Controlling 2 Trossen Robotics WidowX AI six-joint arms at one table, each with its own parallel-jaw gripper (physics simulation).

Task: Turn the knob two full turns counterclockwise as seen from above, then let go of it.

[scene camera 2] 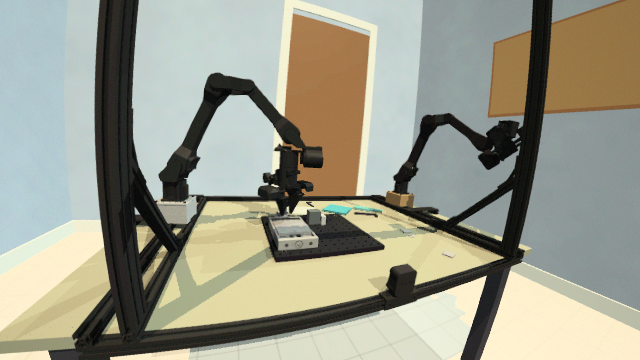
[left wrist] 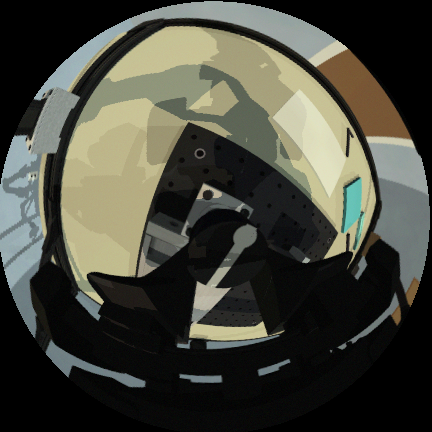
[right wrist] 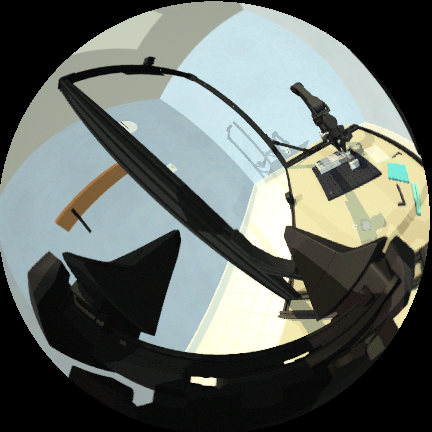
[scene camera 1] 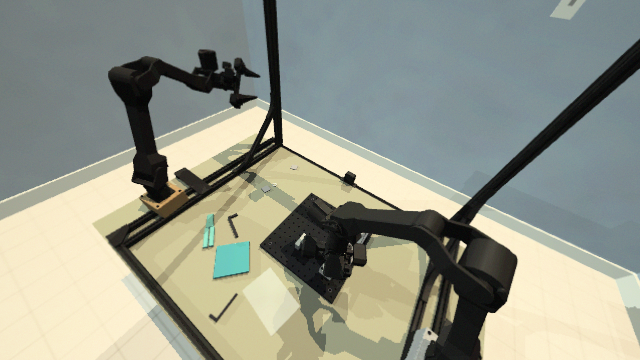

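Seen in the pictures: left gripper, fingertip midpoint: point(scene camera 2: 286, 214) point(right wrist: 343, 151); right gripper, fingertip midpoint: point(scene camera 2: 511, 146) point(right wrist: 234, 233) point(scene camera 1: 258, 86); left arm's base at its link origin: point(scene camera 2: 175, 199) point(right wrist: 324, 130); right arm's base at its link origin: point(scene camera 2: 400, 192) point(scene camera 1: 161, 193).
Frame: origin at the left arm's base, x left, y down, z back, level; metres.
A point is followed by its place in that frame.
The knob point(left wrist: 212, 255) {x -0.009, y -0.007, z -0.327 m} is round and black, with a grey pointer that runs from a round dot at its upper right down to the lower left in the left wrist view. It stands by a light grey bracket with holes point(left wrist: 204, 206) {x -0.003, y 0.041, z -0.321 m} on a black perforated board point(scene camera 1: 280, 240) {x 0.026, y 0.068, z -0.525 m} point(scene camera 2: 350, 243) {x -0.188, y 0.068, z -0.501 m} point(right wrist: 345, 186) {x -0.116, y 0.068, z -0.566 m}. My left gripper point(scene camera 2: 287, 212) {x -0.021, y 0.038, z -0.345 m} point(left wrist: 218, 241) {x -0.021, y 0.038, z -0.345 m} points down and is shut on the knob, a finger on each side. In the scene views the gripper and arm hide the knob. My right gripper point(scene camera 1: 258, 87) {x -0.277, y -0.242, z -0.970 m} point(right wrist: 234, 233) {x -0.277, y -0.242, z -0.970 m} is open and empty, raised high away from the board.
A silver box point(scene camera 2: 297, 243) {x -0.208, y 0.052, z -0.351 m} and a small grey block point(scene camera 2: 314, 216) {x -0.034, y 0.040, z -0.436 m} point(right wrist: 354, 164) {x -0.017, y 0.052, z -0.472 m} stand on the board. A teal square point(scene camera 1: 232, 260) {x 0.176, y 0.071, z -0.586 m} point(left wrist: 352, 205) {x 0.161, y 0.071, z -0.583 m}, teal strips point(scene camera 1: 208, 232) {x 0.175, y 0.073, z -0.733 m}, black L-shaped keys point(scene camera 1: 233, 226) {x 0.103, y 0.073, z -0.691 m} and a pale sheet point(scene camera 1: 271, 300) {x 0.167, y 0.076, z -0.407 m} lie beside it. Black frame posts point(scene camera 2: 116, 150) {x -0.444, y -0.165, z -0.101 m} rise at the corners.
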